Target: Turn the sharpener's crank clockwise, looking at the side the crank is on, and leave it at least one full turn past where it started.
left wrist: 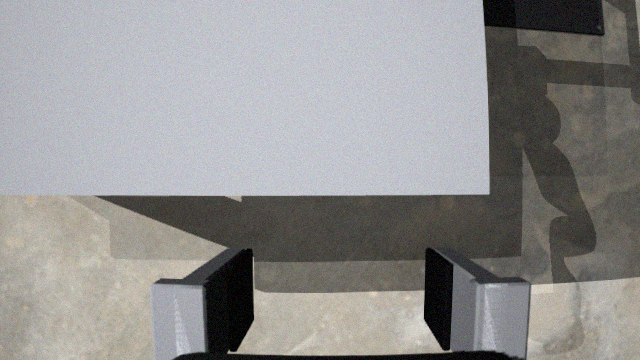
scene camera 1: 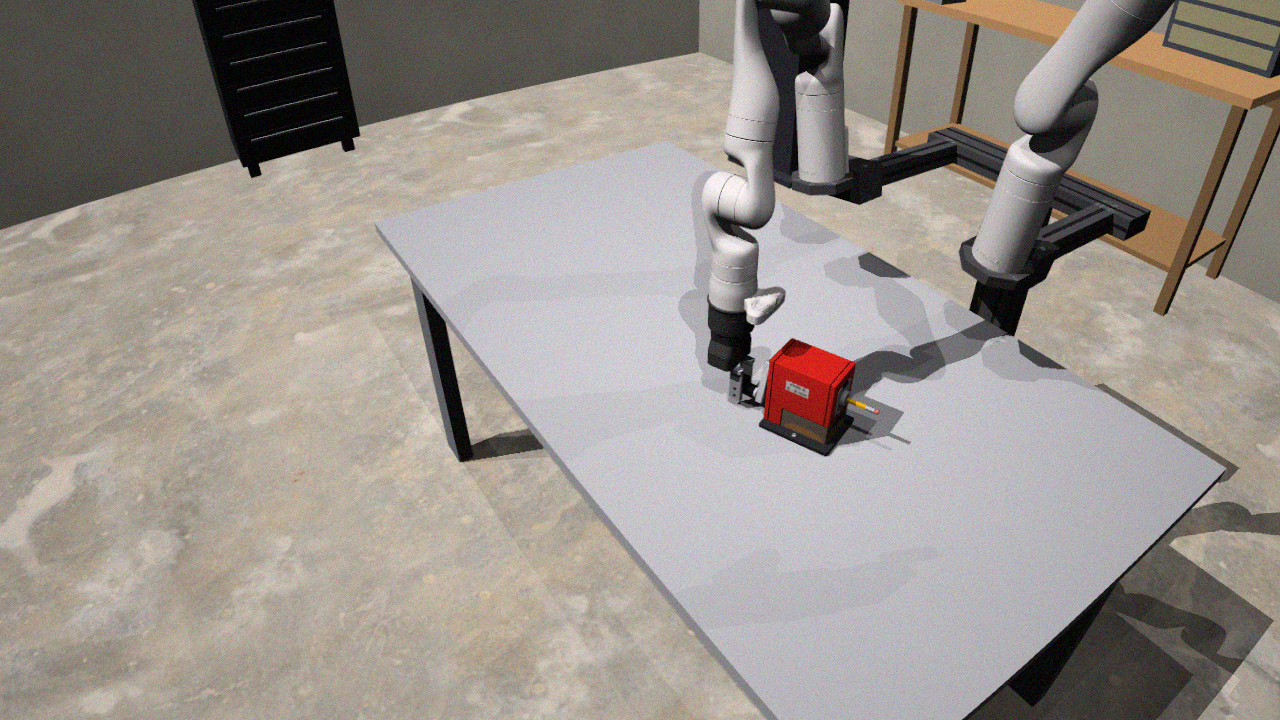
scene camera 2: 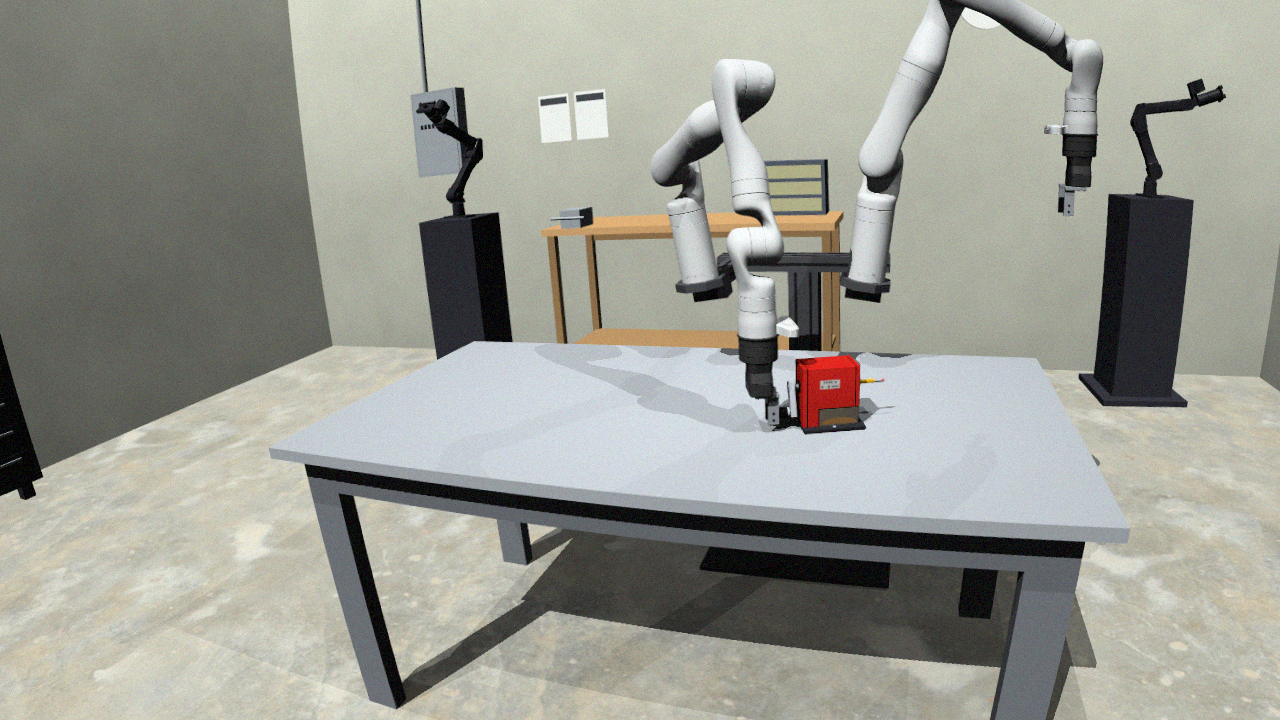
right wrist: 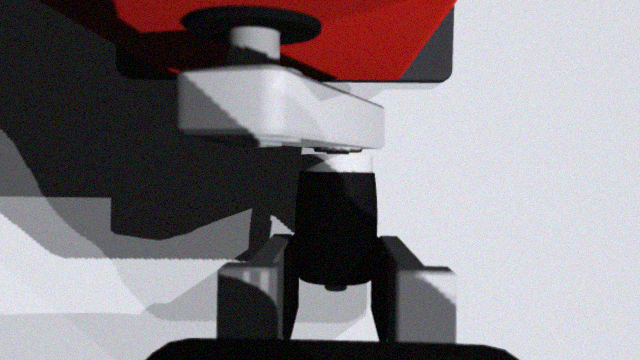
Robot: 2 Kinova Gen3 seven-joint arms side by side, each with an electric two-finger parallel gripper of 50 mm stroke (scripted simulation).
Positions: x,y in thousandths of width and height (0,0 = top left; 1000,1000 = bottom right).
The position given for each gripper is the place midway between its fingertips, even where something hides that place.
In view: the left gripper (scene camera 2: 832,298), the right gripper (scene camera 1: 578,547) and a black knob (right wrist: 526,610).
The left gripper shows as well in the left wrist view (left wrist: 530,796). The right gripper also shows in scene camera 2 (scene camera 2: 604,585) and in the right wrist view (right wrist: 524,754).
